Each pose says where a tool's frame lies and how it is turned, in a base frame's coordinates. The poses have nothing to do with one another.
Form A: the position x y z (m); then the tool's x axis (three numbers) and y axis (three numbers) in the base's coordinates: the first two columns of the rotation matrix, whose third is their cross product.
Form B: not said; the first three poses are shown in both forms.
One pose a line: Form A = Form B
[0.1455 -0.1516 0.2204 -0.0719 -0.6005 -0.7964 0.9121 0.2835 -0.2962] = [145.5 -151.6 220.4 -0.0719 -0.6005 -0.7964 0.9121 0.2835 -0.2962]
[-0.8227 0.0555 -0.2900 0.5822 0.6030 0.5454 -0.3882 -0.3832 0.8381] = [-822.7 55.5 -290.0 0.5822 0.6030 0.5454 -0.3882 -0.3832 0.8381]
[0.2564 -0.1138 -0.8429 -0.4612 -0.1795 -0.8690 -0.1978 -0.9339 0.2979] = [256.4 -113.8 -842.9 -0.4612 -0.1795 -0.8690 -0.1978 -0.9339 0.2979]
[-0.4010 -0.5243 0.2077 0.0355 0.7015 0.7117 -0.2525 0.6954 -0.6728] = [-401.0 -524.3 207.7 0.0355 0.7015 0.7117 -0.2525 0.6954 -0.6728]
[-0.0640 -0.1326 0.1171 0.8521 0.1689 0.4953 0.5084 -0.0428 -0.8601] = [-64.0 -132.6 117.1 0.8521 0.1689 0.4953 0.5084 -0.0428 -0.8601]
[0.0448 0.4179 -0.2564 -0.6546 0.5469 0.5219 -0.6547 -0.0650 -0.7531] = [44.8 417.9 -256.4 -0.6546 0.5469 0.5219 -0.6547 -0.0650 -0.7531]
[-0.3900 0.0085 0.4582 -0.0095 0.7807 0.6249 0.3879 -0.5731 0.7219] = [-390.0 8.5 458.2 -0.0095 0.7807 0.6249 0.3879 -0.5731 0.7219]
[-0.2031 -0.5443 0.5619 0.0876 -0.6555 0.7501 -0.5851 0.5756 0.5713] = [-203.1 -544.3 561.9 0.0876 -0.6555 0.7501 -0.5851 0.5756 0.5713]
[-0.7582 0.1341 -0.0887 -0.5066 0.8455 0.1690 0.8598 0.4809 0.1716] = [-758.2 134.1 -88.7 -0.5066 0.8455 0.1690 0.8598 0.4809 0.1716]
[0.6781 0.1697 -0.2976 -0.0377 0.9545 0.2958 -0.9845 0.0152 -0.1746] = [678.1 169.7 -297.6 -0.0377 0.9545 0.2958 -0.9845 0.0152 -0.1746]
